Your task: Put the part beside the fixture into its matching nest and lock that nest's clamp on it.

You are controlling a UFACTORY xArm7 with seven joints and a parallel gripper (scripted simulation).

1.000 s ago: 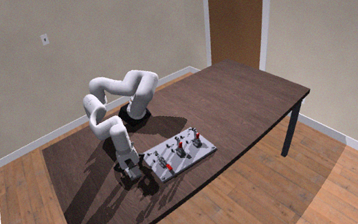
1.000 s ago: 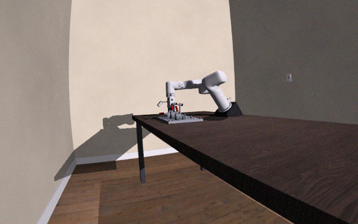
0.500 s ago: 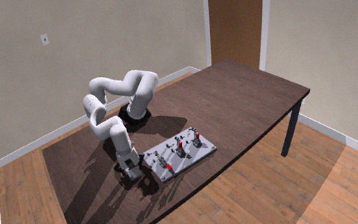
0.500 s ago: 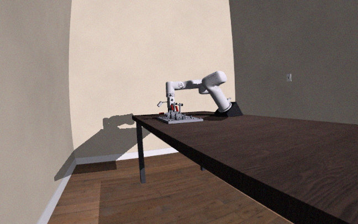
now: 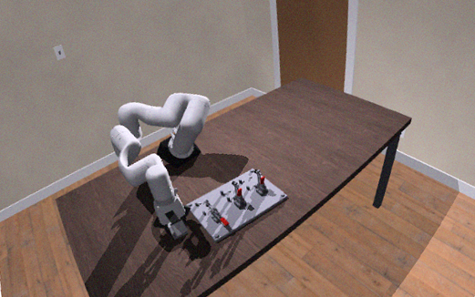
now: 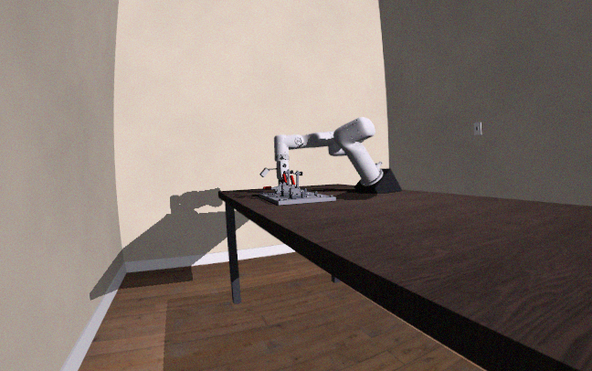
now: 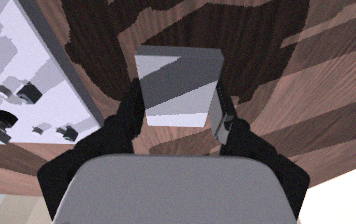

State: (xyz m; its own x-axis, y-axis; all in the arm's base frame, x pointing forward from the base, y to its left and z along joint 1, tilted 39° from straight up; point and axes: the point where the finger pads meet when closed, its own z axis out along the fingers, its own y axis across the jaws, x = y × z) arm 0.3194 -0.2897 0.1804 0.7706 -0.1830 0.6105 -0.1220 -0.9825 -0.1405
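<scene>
Now: the grey flat part 10 mm below my hand.
</scene>
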